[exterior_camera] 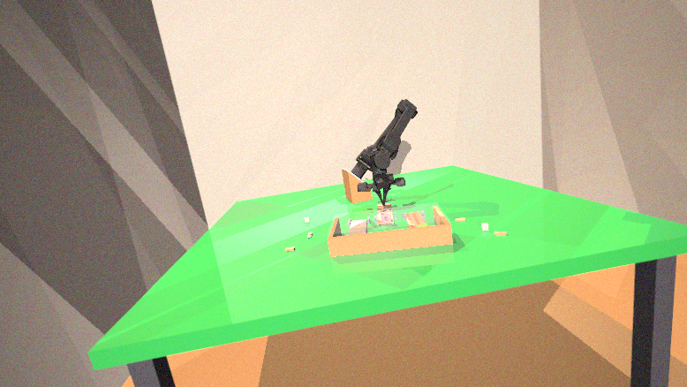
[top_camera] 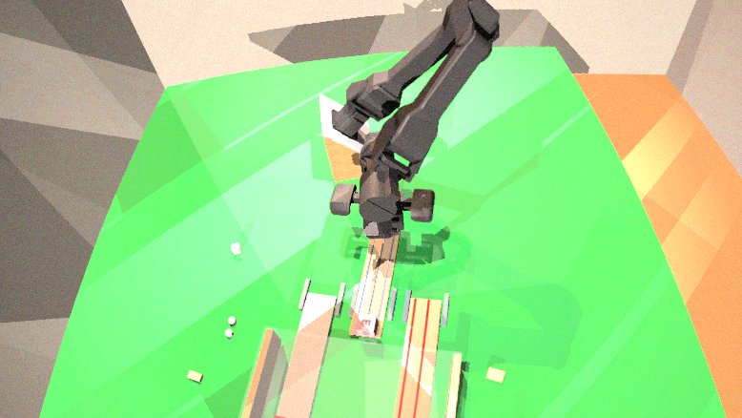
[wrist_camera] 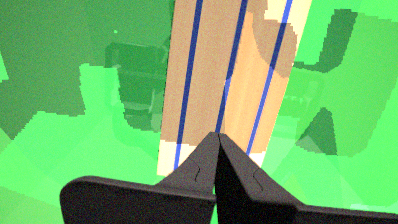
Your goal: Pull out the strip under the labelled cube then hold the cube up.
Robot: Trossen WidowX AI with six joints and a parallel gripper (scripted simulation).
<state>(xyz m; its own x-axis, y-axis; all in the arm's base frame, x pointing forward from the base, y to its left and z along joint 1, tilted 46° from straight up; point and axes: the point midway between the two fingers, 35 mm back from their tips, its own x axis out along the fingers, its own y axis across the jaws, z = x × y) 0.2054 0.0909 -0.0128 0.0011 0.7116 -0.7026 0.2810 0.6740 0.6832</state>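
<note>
Right now my gripper tip is 20 cm short of the labelled cube, 6 cm to the left of it and 2 cm below it.
</note>
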